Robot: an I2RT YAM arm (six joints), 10 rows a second.
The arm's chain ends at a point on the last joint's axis. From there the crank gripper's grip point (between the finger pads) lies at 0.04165 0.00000 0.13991 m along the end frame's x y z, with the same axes.
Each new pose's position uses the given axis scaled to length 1; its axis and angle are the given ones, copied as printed.
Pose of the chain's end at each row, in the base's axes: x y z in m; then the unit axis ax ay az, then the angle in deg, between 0 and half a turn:
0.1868 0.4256 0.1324 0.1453 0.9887 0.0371 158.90
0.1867 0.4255 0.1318 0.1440 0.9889 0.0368 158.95
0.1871 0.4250 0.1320 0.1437 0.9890 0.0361 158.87
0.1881 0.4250 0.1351 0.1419 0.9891 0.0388 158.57
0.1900 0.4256 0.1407 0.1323 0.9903 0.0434 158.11
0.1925 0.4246 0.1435 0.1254 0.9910 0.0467 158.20
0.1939 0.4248 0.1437 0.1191 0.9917 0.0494 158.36
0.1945 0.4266 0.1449 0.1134 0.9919 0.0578 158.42
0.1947 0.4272 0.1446 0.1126 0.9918 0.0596 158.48
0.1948 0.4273 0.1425 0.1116 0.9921 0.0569 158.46
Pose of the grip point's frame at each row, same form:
0.2009 0.4403 -0.0121 0.1453 0.9887 0.0371 158.90
0.2006 0.4401 -0.0128 0.1440 0.9889 0.0368 158.95
0.2012 0.4394 -0.0126 0.1437 0.9890 0.0361 158.87
0.2030 0.4400 -0.0093 0.1419 0.9891 0.0388 158.57
0.2060 0.4415 -0.0035 0.1323 0.9903 0.0434 158.11
0.2082 0.4413 -0.0007 0.1254 0.9910 0.0467 158.20
0.2091 0.4421 -0.0004 0.1191 0.9917 0.0494 158.36
0.2096 0.4462 0.0010 0.1134 0.9919 0.0578 158.42
0.2097 0.4473 0.0008 0.1126 0.9918 0.0596 158.48
0.2097 0.4466 -0.0014 0.1116 0.9921 0.0569 158.46

